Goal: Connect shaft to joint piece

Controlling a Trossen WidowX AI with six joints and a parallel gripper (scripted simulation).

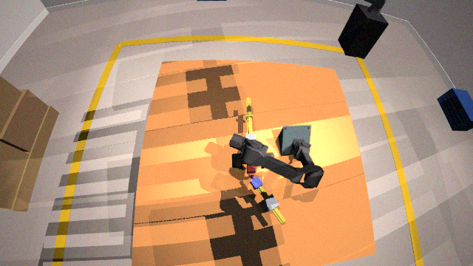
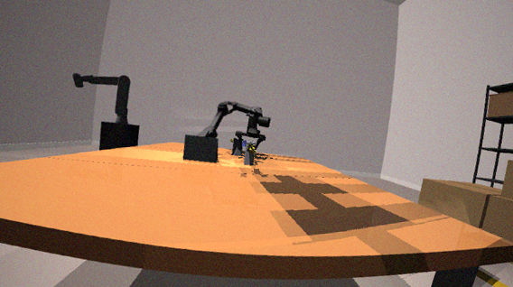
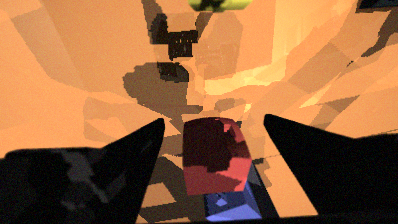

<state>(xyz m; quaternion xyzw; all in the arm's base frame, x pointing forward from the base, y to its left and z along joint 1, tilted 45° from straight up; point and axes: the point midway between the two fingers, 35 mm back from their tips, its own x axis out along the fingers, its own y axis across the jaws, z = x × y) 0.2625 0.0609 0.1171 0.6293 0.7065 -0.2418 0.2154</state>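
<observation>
Now: the joint piece 10 mm ahead of my gripper tip, 20 mm to the left of it and 30 mm above it.
</observation>
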